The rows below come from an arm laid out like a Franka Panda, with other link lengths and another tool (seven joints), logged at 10 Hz.
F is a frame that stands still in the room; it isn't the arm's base.
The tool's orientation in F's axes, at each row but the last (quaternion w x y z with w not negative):
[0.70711 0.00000 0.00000 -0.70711]
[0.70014 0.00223 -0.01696 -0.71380]
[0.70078 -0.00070 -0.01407 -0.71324]
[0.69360 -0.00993 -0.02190 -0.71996]
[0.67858 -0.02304 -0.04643 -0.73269]
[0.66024 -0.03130 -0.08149 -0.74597]
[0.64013 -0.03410 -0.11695 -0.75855]
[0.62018 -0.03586 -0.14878 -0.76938]
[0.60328 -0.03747 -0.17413 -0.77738]
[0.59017 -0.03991 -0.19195 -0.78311]
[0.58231 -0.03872 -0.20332 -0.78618]
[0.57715 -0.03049 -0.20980 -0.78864]
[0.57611 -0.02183 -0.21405 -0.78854]
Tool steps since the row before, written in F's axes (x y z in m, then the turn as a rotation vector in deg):
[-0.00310 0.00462 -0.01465 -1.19 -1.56 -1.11]
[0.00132 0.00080 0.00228 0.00 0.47 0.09]
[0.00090 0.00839 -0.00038 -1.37 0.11 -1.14]
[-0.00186 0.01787 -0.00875 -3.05 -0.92 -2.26]
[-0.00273 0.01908 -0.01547 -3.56 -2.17 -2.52]
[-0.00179 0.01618 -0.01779 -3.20 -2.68 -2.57]
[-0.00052 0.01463 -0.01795 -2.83 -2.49 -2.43]
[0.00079 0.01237 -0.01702 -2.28 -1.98 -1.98]
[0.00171 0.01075 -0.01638 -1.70 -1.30 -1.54]
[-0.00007 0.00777 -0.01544 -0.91 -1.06 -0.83]
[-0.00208 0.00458 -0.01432 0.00 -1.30 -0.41]
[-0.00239 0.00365 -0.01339 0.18 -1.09 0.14]
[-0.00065 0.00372 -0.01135 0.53 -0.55 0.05]
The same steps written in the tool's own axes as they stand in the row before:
[-0.00462 -0.00310 -0.01465 1.56 -1.19 -1.11]
[-0.00078 0.00137 0.00226 -0.47 -0.01 0.10]
[-0.00841 0.00075 -0.00022 -0.11 -1.39 -1.11]
[-0.01816 -0.00267 -0.00790 0.93 -3.05 -2.25]
[-0.02022 -0.00472 -0.01341 2.19 -3.48 -2.62]
[-0.01837 -0.00506 -0.01477 2.63 -3.07 -2.77]
[-0.01761 -0.00515 -0.01413 2.41 -2.71 -2.63]
[-0.01593 -0.00468 -0.01294 1.91 -2.20 -2.13]
[-0.01480 -0.00434 -0.01220 1.25 -1.69 -1.59]
[-0.01151 -0.00577 -0.01154 1.00 -0.82 -0.99]
[-0.00772 -0.00696 -0.01106 1.05 0.20 -0.85]
[-0.00637 -0.00706 -0.01039 0.96 0.48 -0.31]
[-0.00632 -0.00505 -0.00881 0.33 0.64 -0.27]

